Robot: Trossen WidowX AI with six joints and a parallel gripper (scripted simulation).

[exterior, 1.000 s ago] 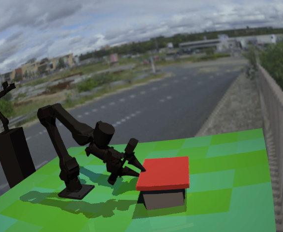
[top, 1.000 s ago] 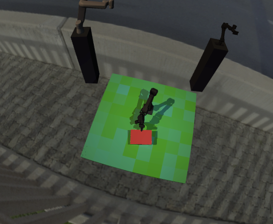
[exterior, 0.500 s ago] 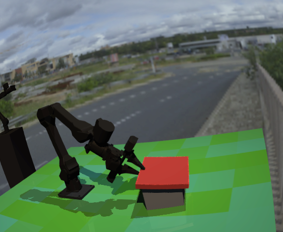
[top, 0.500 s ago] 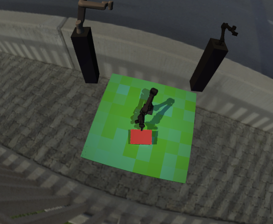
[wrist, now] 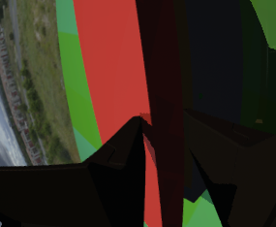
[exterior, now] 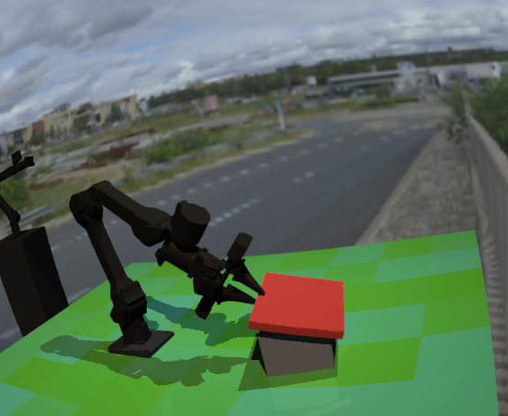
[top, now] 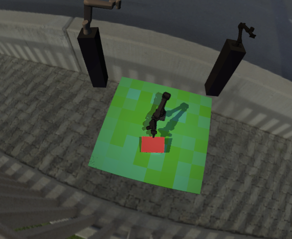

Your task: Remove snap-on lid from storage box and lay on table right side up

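My gripper tip is now 8 cm short of the red lid and 2 cm above it. Round my gripper tip: grey storage box 7 cm ahead, 8 cm below.
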